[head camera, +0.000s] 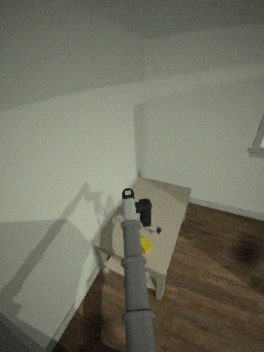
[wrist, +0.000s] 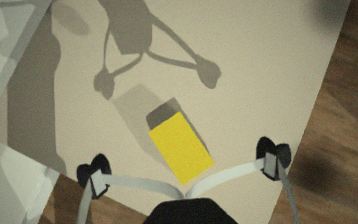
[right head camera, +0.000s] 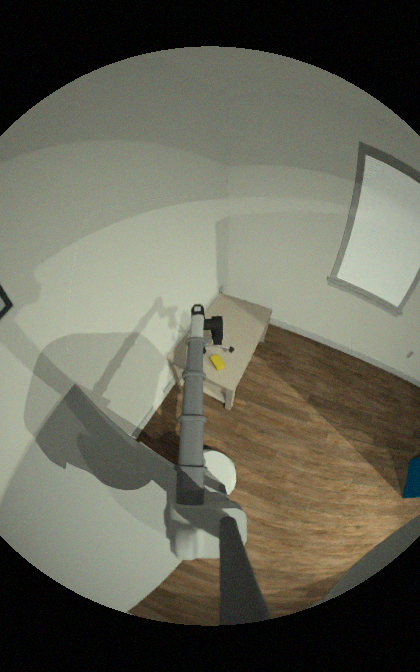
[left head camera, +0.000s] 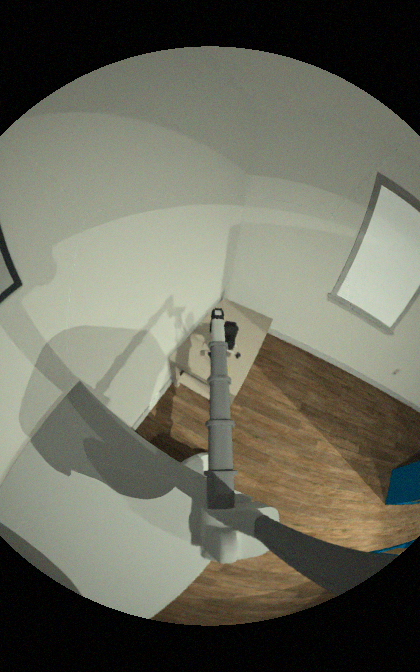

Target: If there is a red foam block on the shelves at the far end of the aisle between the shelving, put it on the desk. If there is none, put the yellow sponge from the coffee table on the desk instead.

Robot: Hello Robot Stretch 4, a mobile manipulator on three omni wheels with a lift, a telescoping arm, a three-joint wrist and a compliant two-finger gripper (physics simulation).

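Places are measured from the robot's base along level axes (x ahead, y left, z up), in centimetres.
Pixels of known places: gripper, fingertip midpoint: (head camera: 145, 233) (wrist: 183, 159).
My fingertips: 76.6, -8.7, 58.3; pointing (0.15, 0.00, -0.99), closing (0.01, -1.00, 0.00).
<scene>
Behind a point stands the place of what it marks, as x, y, z.
The yellow sponge (head camera: 146, 244) @(75.9, -9.5, 46.7) (right head camera: 217, 362) (wrist: 181, 148) @(77.2, -8.4, 46.7) lies flat on the pale coffee table (head camera: 172, 200) @(120.3, -39.8, 42.2) (left head camera: 250, 325) (right head camera: 250, 320) (wrist: 240, 75) @(89.3, -20.5, 42.2), near its front end. In the left head view the arm hides most of it. My gripper (right head camera: 218, 349) (wrist: 183, 159) @(76.6, -8.7, 58.3) is open and empty above the table, fingers spread wide. In the wrist view the sponge shows between and slightly beyond the fingertips, nearer the middle than either tip. The gripper's shadow falls on the table beyond the sponge. No red foam block, shelves or desk can be made out.
The telescoping arm (head camera: 134, 270) @(34.9, 0.0, 99.0) (left head camera: 220, 400) (right head camera: 193, 395) reaches over the table. Walls meet in the corner behind it. A blue object (left head camera: 405, 485) (right head camera: 413, 480) stands at the right edge. A white round thing (right head camera: 222, 470) is on the floor side of the arm. A window (left head camera: 375, 260) (right head camera: 372, 235) is at right.
</scene>
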